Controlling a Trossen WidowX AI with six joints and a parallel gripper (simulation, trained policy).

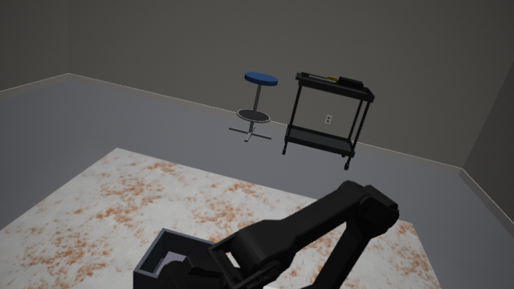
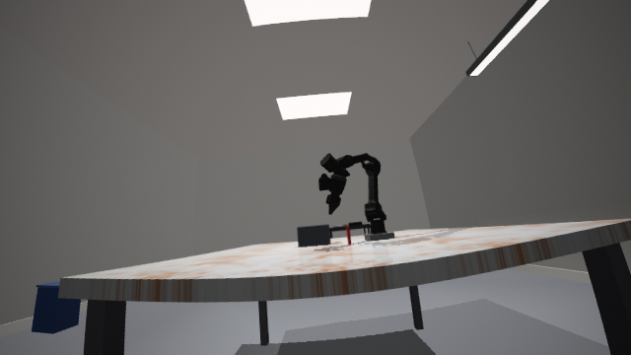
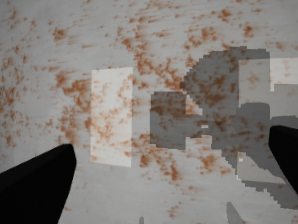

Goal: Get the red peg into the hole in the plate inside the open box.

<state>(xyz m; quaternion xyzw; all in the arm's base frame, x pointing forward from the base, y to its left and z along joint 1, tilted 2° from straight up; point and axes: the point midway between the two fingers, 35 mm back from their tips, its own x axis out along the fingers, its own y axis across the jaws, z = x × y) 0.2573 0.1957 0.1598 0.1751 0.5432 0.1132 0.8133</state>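
The red peg is 90 mm behind my gripper tip, 110 mm to the right of it and 110 mm below it. Round my gripper tip: dark box 50 mm ahead, 320 mm to the right, 120 mm below; grey plate 50 mm ahead, 320 mm to the right, 100 mm below.
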